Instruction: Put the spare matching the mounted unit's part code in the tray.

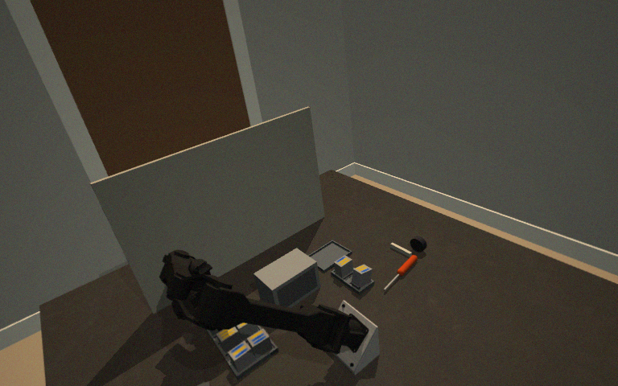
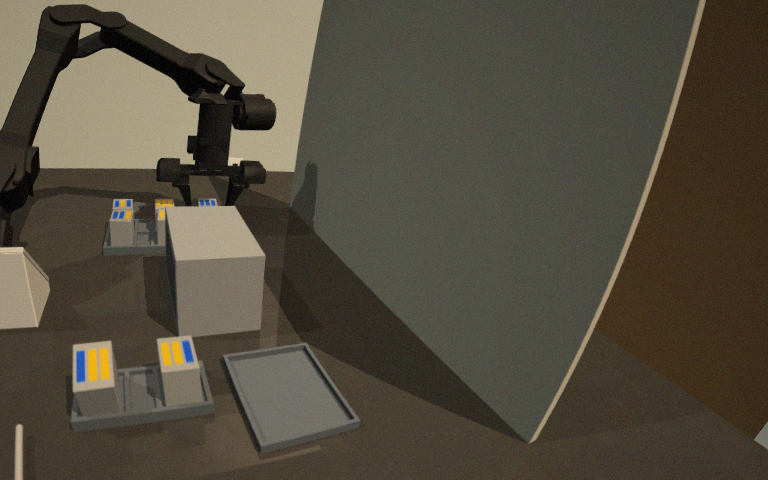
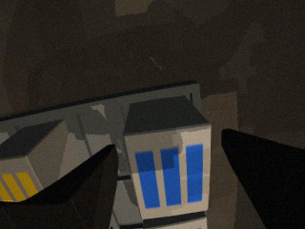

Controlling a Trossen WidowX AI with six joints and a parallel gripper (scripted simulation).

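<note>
Now: gripper tip 2 cm below the grey spare. The rest, counted from my gripper tip: tall grey panel: 23 cm ahead, 21 cm to the right, 20 cm above; mounted unit: 22 cm to the right, 3 cm above, 2 cm behind; rack: 40 cm to the right, 11 cm behind, 2 cm below.
</note>
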